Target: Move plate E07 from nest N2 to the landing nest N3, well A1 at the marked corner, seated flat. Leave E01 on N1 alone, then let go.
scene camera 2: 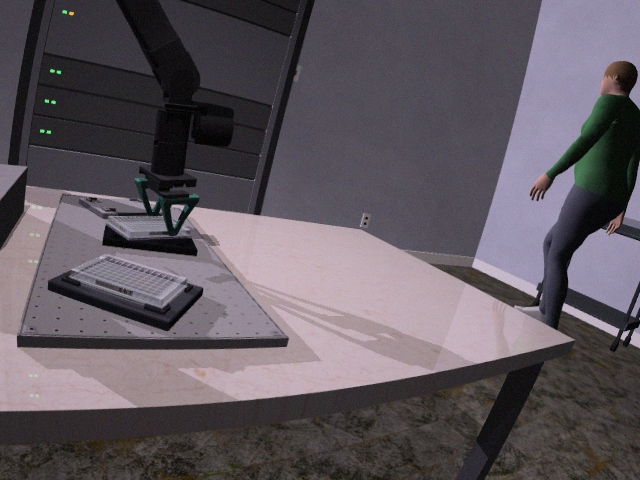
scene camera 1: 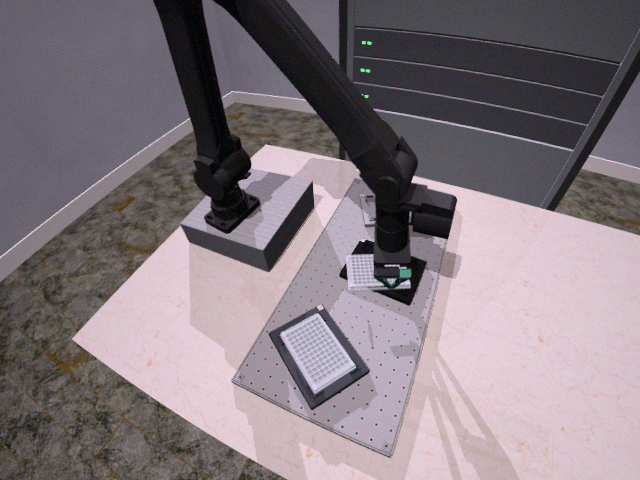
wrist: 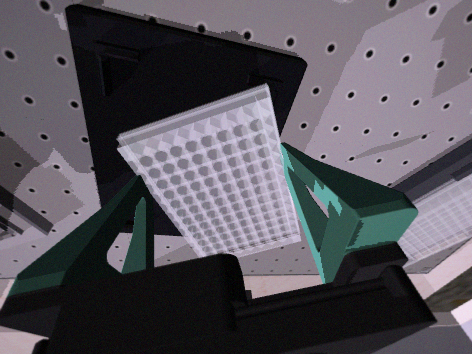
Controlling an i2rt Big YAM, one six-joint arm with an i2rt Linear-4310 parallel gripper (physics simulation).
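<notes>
Plate E07, clear with a well grid (scene camera 1: pixel 361 271) (scene camera 2: pixel 136 226) (wrist: pixel 215 180), is held by its sides in my gripper (scene camera 1: pixel 391 276) (scene camera 2: pixel 162 223) (wrist: pixel 213 165), which is shut on it. The plate is over the black middle nest, seemingly N3 (scene camera 1: pixel 405 297) (scene camera 2: pixel 149 245) (wrist: pixel 165 75), turned relative to it and overhanging one side; any small gap beneath is hard to judge. That nest's pale corner mark (scene camera 1: pixel 363 240) shows in scene camera 1. The A1 well cannot be made out. Plate E01 (scene camera 1: pixel 317 353) (scene camera 2: pixel 126 281) sits on dark nest N1 (scene camera 1: pixel 336 386) (scene camera 2: pixel 170 316).
A grey nest, seemingly N2 (scene camera 2: pixel 98 206), stands at the back of the perforated board (scene camera 1: pixel 392 413) (scene camera 2: pixel 46 320), partly hidden by the arm in scene camera 1. The arm's base stands on a grey block (scene camera 1: pixel 227 249). A person (scene camera 2: pixel 607 134) stands beyond the table.
</notes>
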